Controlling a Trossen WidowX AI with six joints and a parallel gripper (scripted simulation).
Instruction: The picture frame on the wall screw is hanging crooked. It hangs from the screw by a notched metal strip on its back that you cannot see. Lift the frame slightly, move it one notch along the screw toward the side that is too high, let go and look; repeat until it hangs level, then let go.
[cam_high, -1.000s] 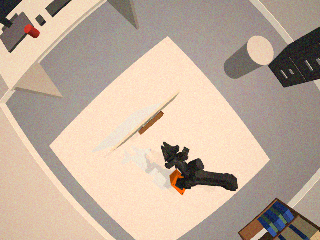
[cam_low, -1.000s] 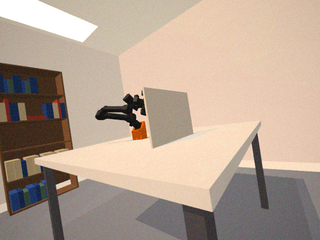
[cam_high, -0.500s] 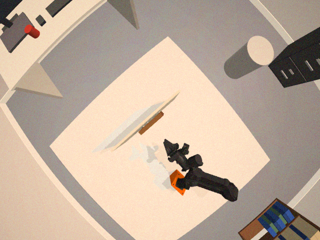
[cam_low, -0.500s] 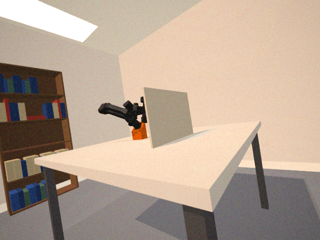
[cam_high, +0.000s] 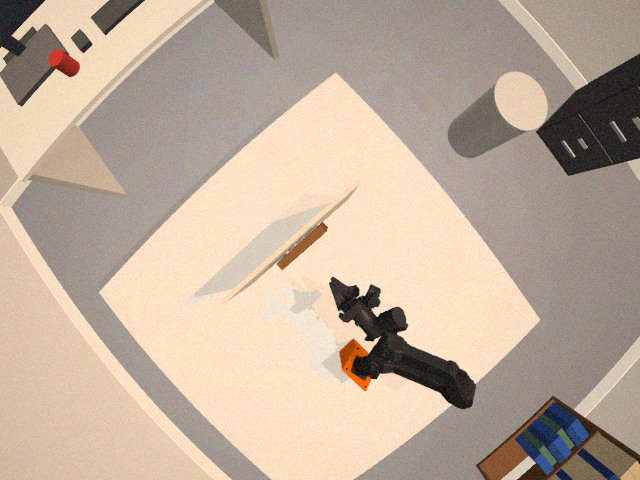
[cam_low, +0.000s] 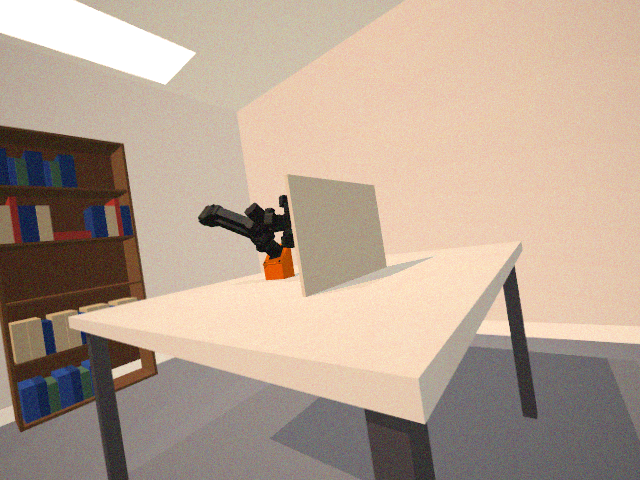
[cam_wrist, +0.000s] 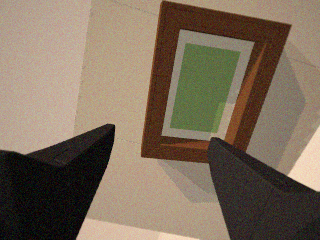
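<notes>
My gripper tip is 13 cm short of the picture frame, 5 cm above it and 2 cm to the left of it. The rest, counted from my gripper tip: upright wall panel 14 cm ahead, 7 cm below, 1 cm to the right.
</notes>
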